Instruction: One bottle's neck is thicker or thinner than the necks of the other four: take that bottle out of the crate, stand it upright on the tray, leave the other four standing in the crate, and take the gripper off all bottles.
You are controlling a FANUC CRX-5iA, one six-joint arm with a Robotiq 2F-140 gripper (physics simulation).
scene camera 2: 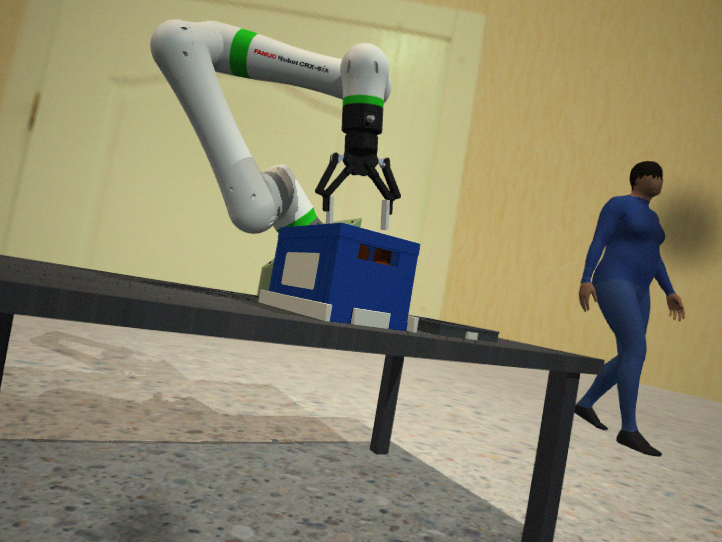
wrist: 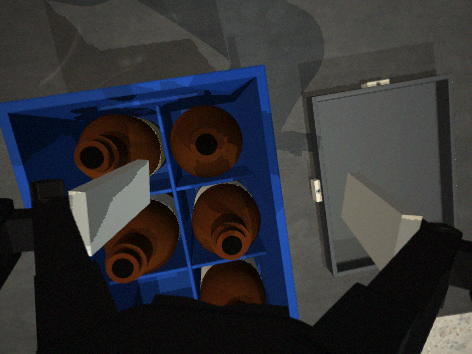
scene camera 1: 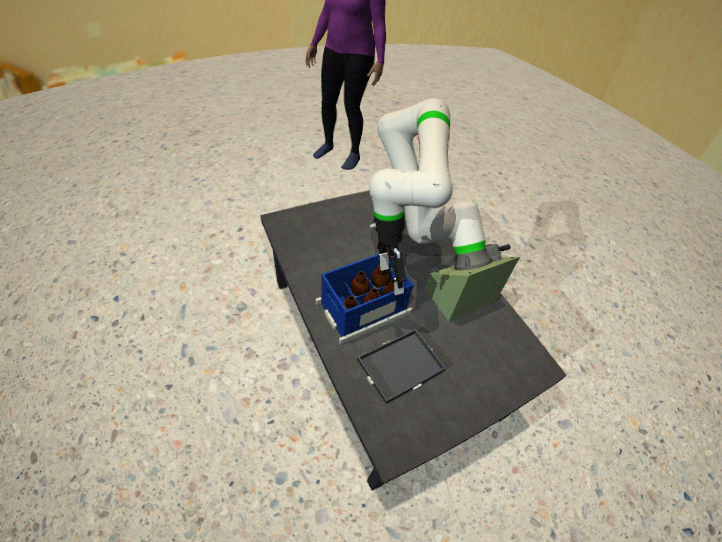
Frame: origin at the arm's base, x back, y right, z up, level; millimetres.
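Where they show: gripper, between the fingertips: [wrist: 244,188] [scene camera 1: 391,280]; arm's base, origin of its link: [scene camera 1: 473,265].
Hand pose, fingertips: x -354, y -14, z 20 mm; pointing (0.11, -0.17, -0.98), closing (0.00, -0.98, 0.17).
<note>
Each offset is from my fingertips to the centre of the thing. "spot": to the spot under its first point. Level surfaces: height alone.
Several brown bottles stand in the blue crate @(dz -116, dx -68, dy +49 mm) [scene camera 1: 345,322] [scene camera 2: 373,285] [wrist: 280,200]. In the wrist view, two are in the left column, top @(spot: dz -84, dx +25, dy +88 mm) [wrist: 137,140] and middle [wrist: 160,235]; the right column holds a top @(spot: dz -78, dx +44, dy +27 mm) [wrist: 206,122], a middle [wrist: 225,205] and a bottom bottle @(dz -118, dx -146, dy -10 mm) [wrist: 232,285]. The top right one is seen almost straight down, and I cannot tell its neck's thickness. The bottom one's neck is hidden. My gripper [scene camera 1: 391,274] [scene camera 2: 357,219] [wrist: 244,188] is open and empty, fingertips close above the rim at the crate's robot-base end. The tray @(dz -191, dx -15, dy -227 mm) [scene camera 1: 402,364] [scene camera 2: 443,329] [wrist: 385,125] holds no bottle.
White blocks [scene camera 1: 373,326] [scene camera 2: 370,317] edge the crate's base on the dark table @(dz -204 mm) [scene camera 1: 466,385] [scene camera 2: 174,303]. The green robot mount [scene camera 1: 475,291] stands beyond the crate and tray. One person in purple [scene camera 1: 352,29] and one in blue [scene camera 2: 626,245] stand off the table.
</note>
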